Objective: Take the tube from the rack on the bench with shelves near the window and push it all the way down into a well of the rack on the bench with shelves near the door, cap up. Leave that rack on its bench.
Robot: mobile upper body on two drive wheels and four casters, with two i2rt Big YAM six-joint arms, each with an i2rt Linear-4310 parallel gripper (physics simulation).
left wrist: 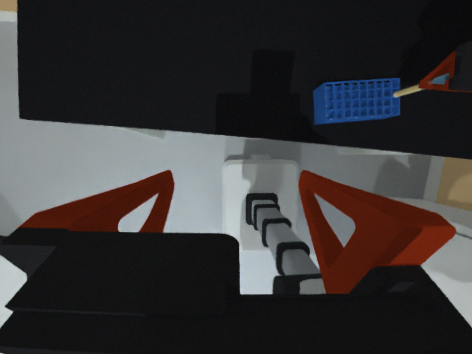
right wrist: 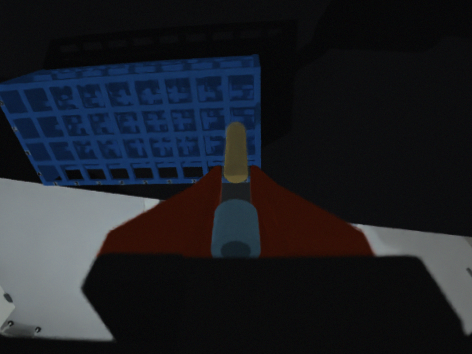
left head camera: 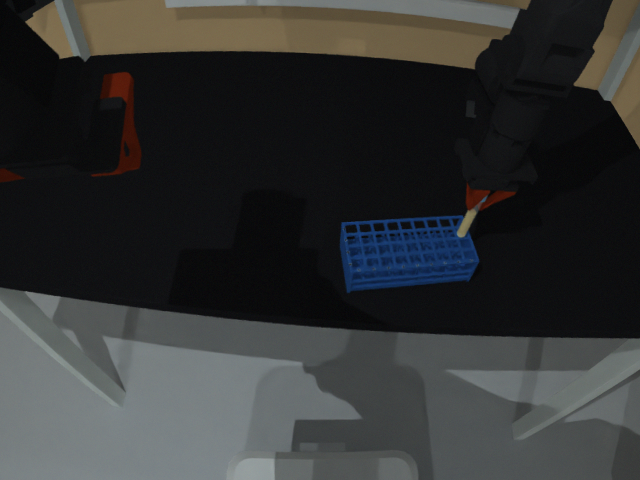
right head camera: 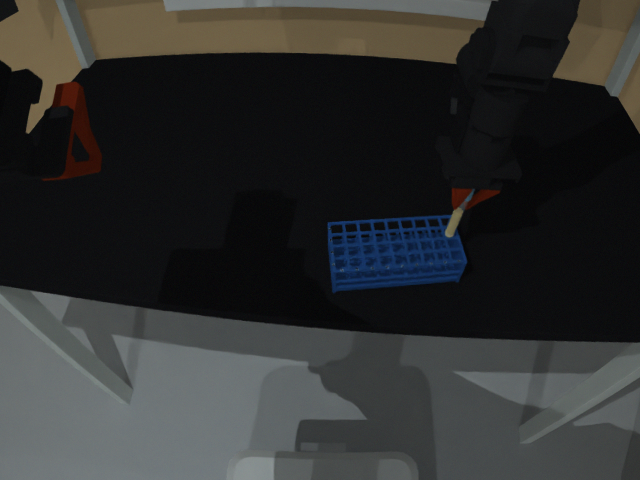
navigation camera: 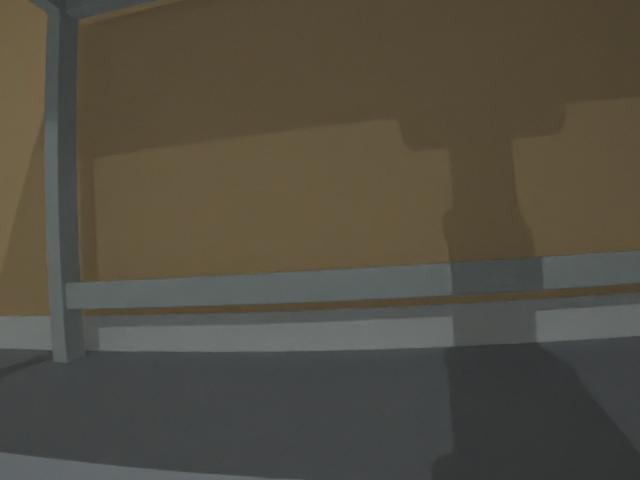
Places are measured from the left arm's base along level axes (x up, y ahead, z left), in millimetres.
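Pixels of known places: left gripper, fingertip midpoint: [left wrist: 236,177] [left head camera: 85,164] [right head camera: 52,168]; right gripper, fingertip midpoint: [left wrist: 422,84] [right wrist: 235,176] [left head camera: 473,207] [right head camera: 459,206].
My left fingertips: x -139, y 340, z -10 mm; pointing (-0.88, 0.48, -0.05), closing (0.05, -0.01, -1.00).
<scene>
For each thing: its top centre in the pictures, then the offset to it from my left fingertips. Level surfaces: height alone.
- blue rack at its top centre: [right wrist: 131,136] [right head camera: 397,241] [left head camera: 411,241] [left wrist: 363,99] dx -300, dy +154, dz -329 mm
- tube at its top centre: [right wrist: 229,248] [right head camera: 466,185] [left head camera: 482,186] [left wrist: 447,77] dx -189, dy +164, dz -412 mm
- black bench at its surface level: dx -357 mm
A blue rack [left head camera: 408,284] [right head camera: 395,284] [left wrist: 320,107] [right wrist: 260,100] stands on the black bench top, at the right in both head views. My right gripper [left head camera: 478,206] [right head camera: 463,205] [right wrist: 235,176] is shut on the tube, beside the rack's right end. The tube [left head camera: 467,222] [right head camera: 454,222] [left wrist: 407,91] [right wrist: 236,150] is tilted, blue cap up between the fingers and yellowish lower part down. Its tip shows over the back right wells of the rack; whether it enters a well, I cannot tell. My left gripper [left wrist: 236,177] is open and empty, away from the rack at the left.
The black bench [left head camera: 206,129] [right head camera: 206,129] [left wrist: 125,65] has grey legs, seen at the lower left [left head camera: 72,356] and lower right. A pale grey shelf edge [left head camera: 336,7] runs along the tan wall behind it. The navigation camera shows a grey post [navigation camera: 62,180] and a low rail [navigation camera: 258,286].
</scene>
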